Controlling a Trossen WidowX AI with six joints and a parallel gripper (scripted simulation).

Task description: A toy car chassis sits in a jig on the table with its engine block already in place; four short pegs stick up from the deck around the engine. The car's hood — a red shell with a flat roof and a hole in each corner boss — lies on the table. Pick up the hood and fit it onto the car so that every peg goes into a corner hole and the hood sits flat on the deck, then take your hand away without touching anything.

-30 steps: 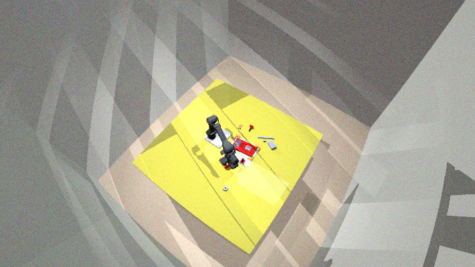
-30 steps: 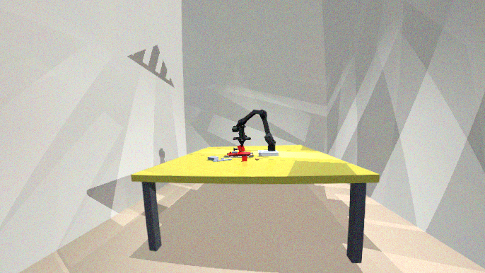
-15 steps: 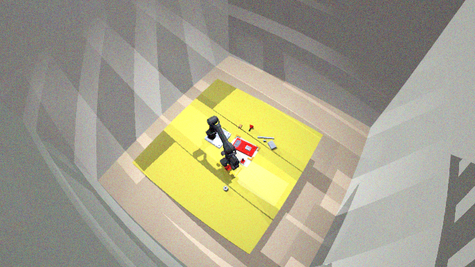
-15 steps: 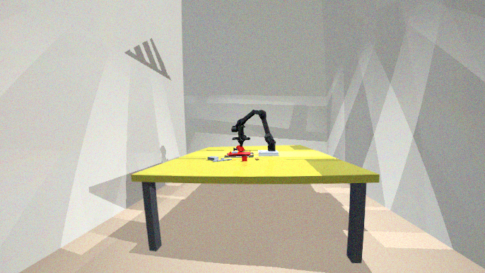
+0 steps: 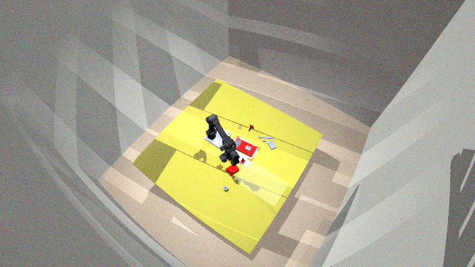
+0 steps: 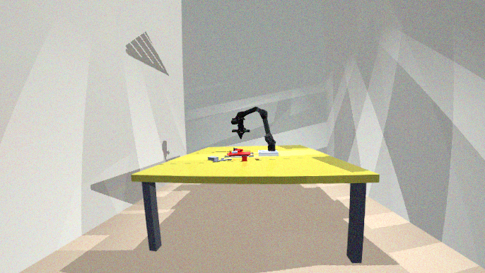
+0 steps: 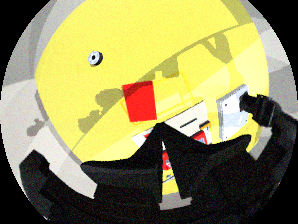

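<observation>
The red hood is 30 mm ahead of my gripper tip, 10 mm to the right of it and 120 mm below it. Round my gripper tip: peach piece (150 mm behind, 400 mm to the left, 130 mm below); white jig (10 mm ahead, 200 mm to the left, 120 mm below).
</observation>
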